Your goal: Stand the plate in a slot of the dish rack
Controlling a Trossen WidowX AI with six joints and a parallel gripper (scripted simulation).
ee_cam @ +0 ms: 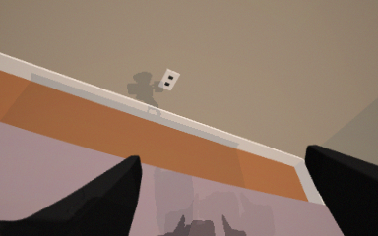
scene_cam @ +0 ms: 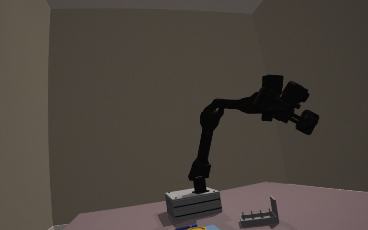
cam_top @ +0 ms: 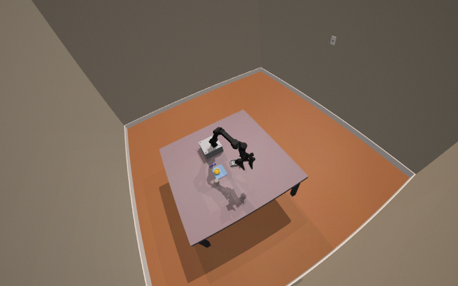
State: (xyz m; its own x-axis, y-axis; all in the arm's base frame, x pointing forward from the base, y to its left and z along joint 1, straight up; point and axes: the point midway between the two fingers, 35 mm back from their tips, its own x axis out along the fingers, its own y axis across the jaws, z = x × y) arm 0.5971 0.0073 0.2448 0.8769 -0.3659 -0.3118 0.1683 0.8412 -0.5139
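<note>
Now: gripper tip 36 cm past the plate, 31 cm above it and 16 cm to the left of it. Round my gripper tip: grey dish rack: 32 cm behind, 30 cm below, 7 cm to the left; small white cup: 30 cm below, 26 cm behind, 23 cm to the right; blue mat: 35 cm behind, 32 cm below, 14 cm to the right.
</note>
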